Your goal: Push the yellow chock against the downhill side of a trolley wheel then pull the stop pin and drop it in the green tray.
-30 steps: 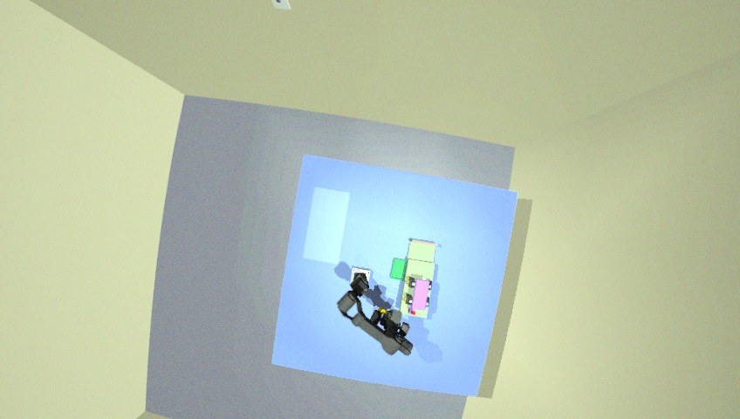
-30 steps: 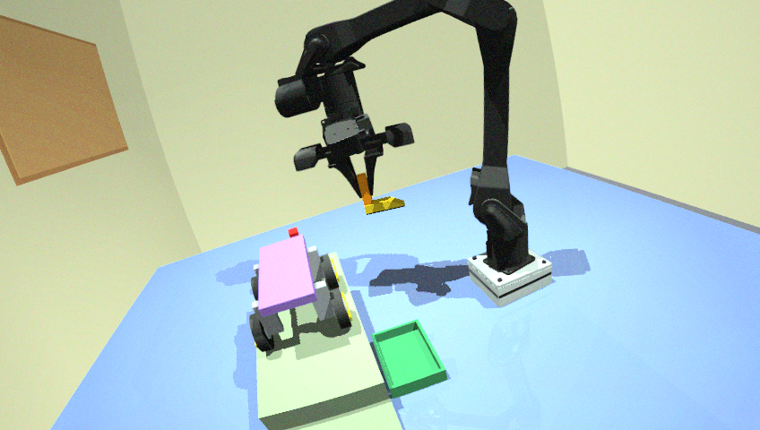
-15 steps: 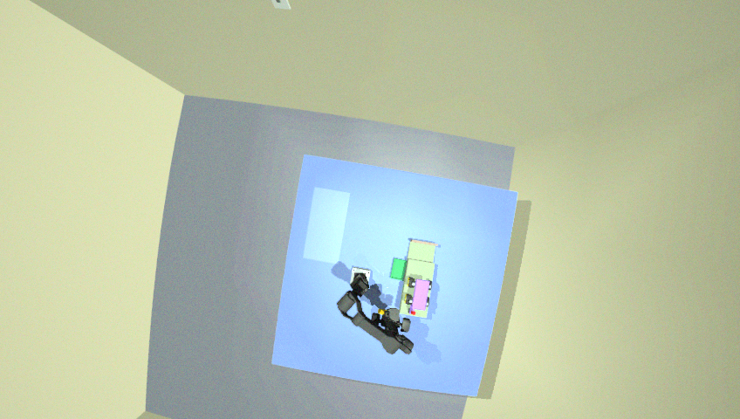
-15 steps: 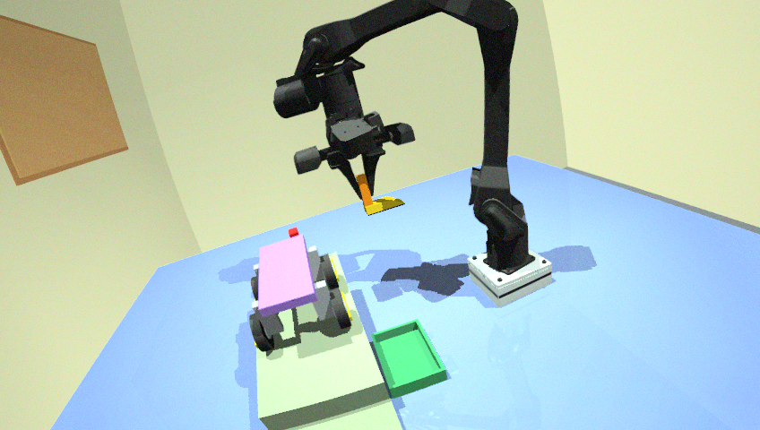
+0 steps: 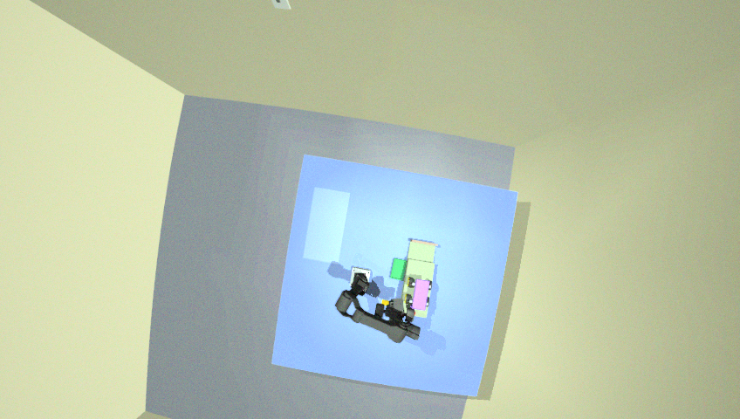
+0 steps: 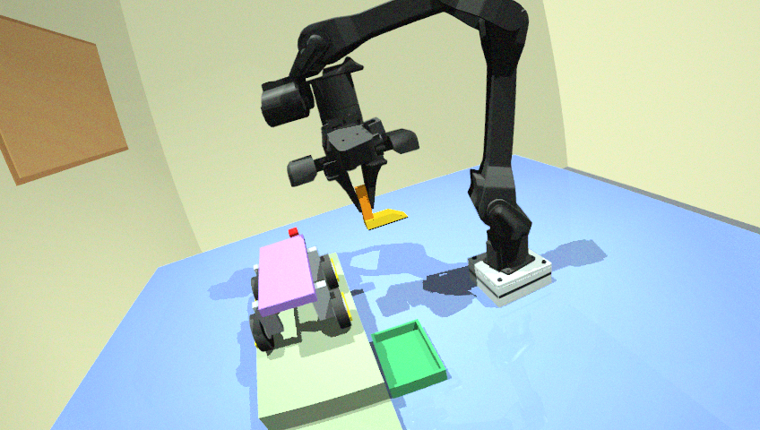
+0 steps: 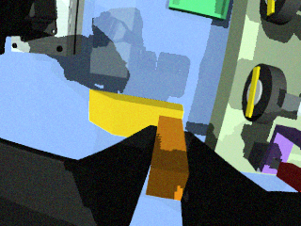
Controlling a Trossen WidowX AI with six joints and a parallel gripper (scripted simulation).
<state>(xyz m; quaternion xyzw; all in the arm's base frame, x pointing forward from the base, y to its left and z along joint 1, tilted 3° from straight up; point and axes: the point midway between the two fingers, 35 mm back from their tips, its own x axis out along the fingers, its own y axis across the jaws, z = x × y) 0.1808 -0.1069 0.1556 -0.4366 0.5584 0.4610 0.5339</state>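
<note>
The red-headed stop pin lies 11 cm ahead of my gripper tip, 6 cm to the right of it and 4 cm below it. Also, from my gripper tip: trolley (15 cm ahead, 4 cm to the left, 6 cm below); then yellow chock (2 cm behind, 1 cm below); then pale green ramp (15 cm ahead, 4 cm to the left, 12 cm below).
</note>
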